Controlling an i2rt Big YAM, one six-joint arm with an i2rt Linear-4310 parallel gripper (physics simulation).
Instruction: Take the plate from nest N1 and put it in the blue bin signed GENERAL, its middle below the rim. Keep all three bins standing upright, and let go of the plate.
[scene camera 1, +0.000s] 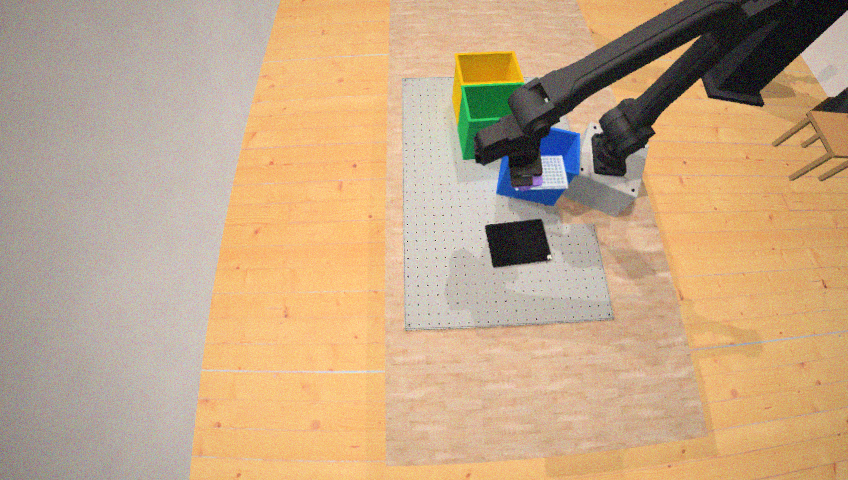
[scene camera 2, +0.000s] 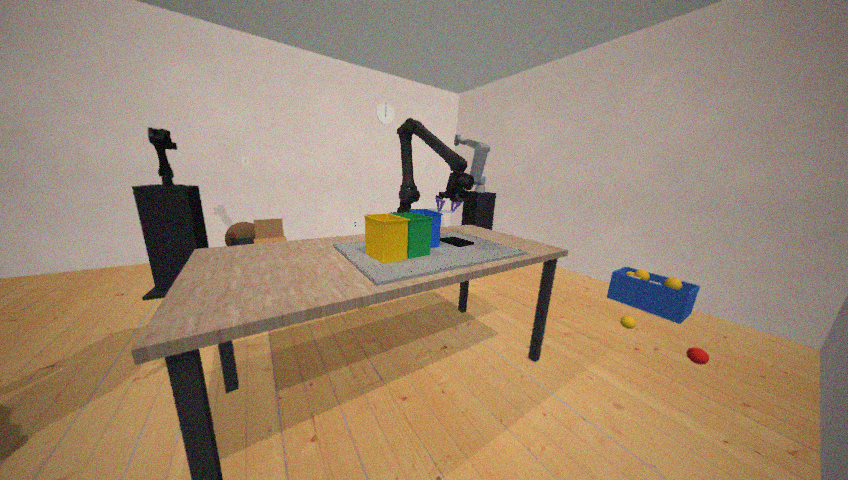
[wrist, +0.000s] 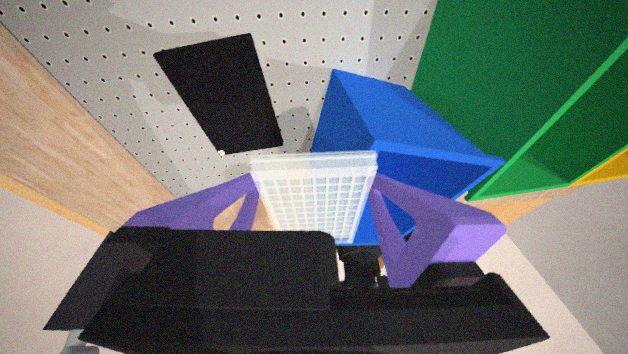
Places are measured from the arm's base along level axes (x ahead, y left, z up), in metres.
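Where they show: gripper, between the fingertips: (scene camera 1: 522, 173) (scene camera 2: 445, 212) (wrist: 313, 177); arm's base, origin of its link: (scene camera 1: 607, 156).
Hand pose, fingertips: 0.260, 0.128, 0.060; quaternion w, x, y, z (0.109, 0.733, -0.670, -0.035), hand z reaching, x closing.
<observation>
Each offset is from my fingertips to the top centre of the thing, as dx, dy, dz. "pt": to the spot under its first point. Level surfaces: height alone.
My gripper (scene camera 1: 528, 182) (scene camera 2: 447, 210) (wrist: 313, 177) is shut on a white gridded plate {-0.041, -0.005, +0.017} (scene camera 1: 554, 172) (wrist: 312, 210), its purple fingers on two opposite sides. The plate is held above the blue bin {-0.061, -0.090, +0.000} (scene camera 1: 538, 197) (scene camera 2: 433, 228) (wrist: 420, 125); in scene camera 1 it overlaps the bin's near side and part of its opening. The blue bin stands upright, slightly turned. The green bin {+0.060, -0.225, +0.000} (scene camera 1: 487, 101) (scene camera 2: 419, 236) (wrist: 475, 75) and yellow bin {+0.085, -0.353, +0.000} (scene camera 1: 487, 66) (scene camera 2: 385, 239) (wrist: 607, 168) also stand upright. No sign is readable. A black pad {pt -0.028, +0.109, -0.168} (scene camera 1: 517, 242) (scene camera 2: 457, 241) (wrist: 225, 95) lies without a plate; its label is not readable.
The bins and pad are on a perforated grey board {dz -0.179} (scene camera 1: 434, 267) (scene camera 2: 380, 274) (wrist: 295, 30) on the wooden table {dz -0.192} (scene camera 1: 535, 380) (scene camera 2: 255, 285). The arm's grey base block (scene camera 1: 604, 196) is close beside the blue bin. The green bin is between the blue and yellow bins.
</observation>
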